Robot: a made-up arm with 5 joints.
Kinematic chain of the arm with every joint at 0, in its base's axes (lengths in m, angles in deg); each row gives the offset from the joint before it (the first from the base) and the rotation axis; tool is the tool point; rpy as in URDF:
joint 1: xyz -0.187 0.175 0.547 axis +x
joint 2: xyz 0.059 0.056 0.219 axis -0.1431 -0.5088 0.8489
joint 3: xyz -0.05 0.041 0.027 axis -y
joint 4: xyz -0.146 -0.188 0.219 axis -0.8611 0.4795 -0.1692
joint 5: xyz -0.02 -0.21 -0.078 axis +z
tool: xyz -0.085 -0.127 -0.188 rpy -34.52 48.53 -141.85
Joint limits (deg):
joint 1: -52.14..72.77
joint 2: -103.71..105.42
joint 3: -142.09..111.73
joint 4: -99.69..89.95
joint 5: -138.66..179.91
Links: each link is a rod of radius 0.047 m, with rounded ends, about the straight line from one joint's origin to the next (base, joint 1, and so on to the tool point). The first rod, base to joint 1, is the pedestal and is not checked.
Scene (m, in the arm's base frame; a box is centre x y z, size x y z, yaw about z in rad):
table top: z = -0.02
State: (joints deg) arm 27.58 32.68 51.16 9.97 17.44
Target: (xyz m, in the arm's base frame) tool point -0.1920 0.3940 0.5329
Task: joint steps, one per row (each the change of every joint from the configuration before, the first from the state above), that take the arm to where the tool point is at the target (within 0.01 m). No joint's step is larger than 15 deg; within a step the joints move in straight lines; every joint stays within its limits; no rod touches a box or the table.
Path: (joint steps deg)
1: -9.97 0.24 -2.29 -13.38 -6.48
2: -9.96 0.25 -2.29 -13.39 -6.48
3: -9.96 0.24 -2.29 -13.38 -6.48
4: -9.97 0.25 -2.30 -13.38 -6.48
5: -9.97 0.24 -2.29 -13.38 -6.48
6: -9.96 0.24 -2.29 -13.39 -6.48
7: -9.97 0.25 -2.29 -13.38 -6.48
8: -9.96 0.24 -2.29 -13.38 -6.48

